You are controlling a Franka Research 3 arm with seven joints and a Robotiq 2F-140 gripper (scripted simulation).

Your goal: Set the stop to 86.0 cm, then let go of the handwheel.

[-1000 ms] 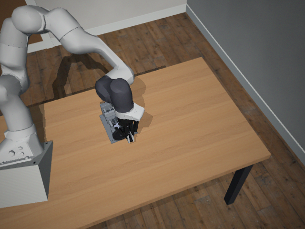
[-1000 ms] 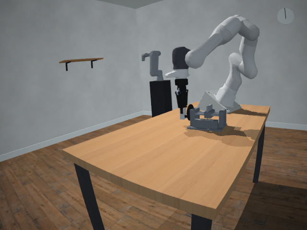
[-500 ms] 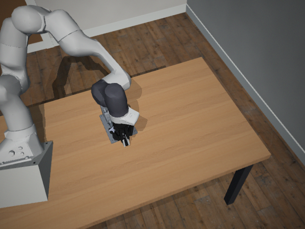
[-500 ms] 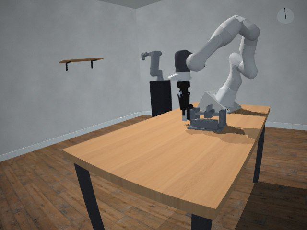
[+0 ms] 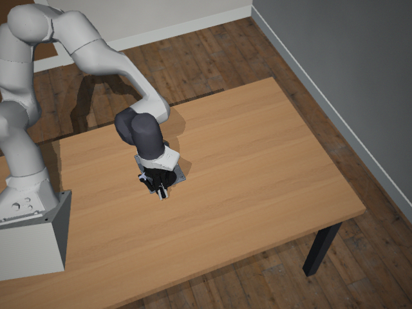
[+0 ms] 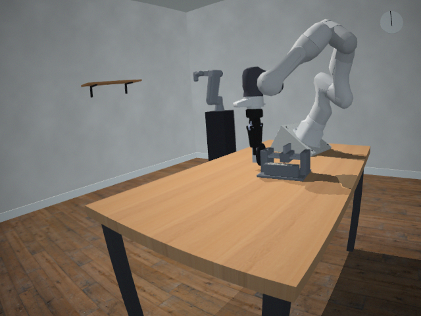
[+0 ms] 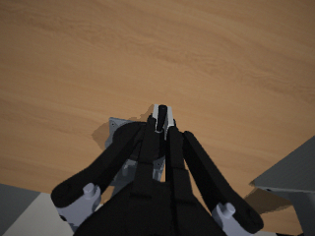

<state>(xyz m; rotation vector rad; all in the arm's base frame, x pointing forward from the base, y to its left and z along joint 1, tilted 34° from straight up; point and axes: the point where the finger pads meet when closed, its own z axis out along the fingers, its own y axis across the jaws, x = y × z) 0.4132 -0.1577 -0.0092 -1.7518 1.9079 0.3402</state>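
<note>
The black handwheel lies 20 mm to the left of my hand, 10 mm below it and 10 mm ahead of it. The rest, counted from my hand: sliding stop block: 150 mm to the left, 40 mm ahead, 20 mm above.
</note>
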